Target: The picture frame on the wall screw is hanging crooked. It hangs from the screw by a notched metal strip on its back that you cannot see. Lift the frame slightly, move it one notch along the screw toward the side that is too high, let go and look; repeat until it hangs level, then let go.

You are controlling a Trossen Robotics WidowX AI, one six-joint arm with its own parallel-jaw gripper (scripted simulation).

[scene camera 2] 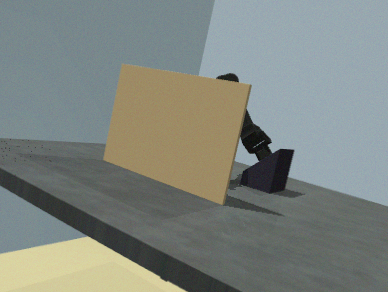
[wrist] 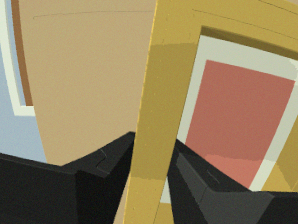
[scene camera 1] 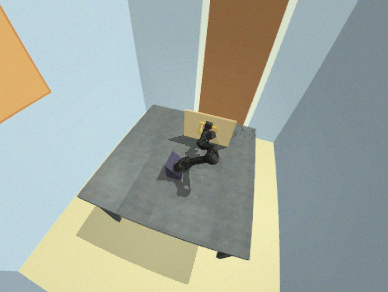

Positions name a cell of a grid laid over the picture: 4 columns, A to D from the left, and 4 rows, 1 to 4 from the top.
Labels:
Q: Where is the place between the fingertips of my gripper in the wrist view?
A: C3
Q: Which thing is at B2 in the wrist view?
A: A wall board.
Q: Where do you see a picture frame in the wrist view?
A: At C2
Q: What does my gripper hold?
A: A picture frame.

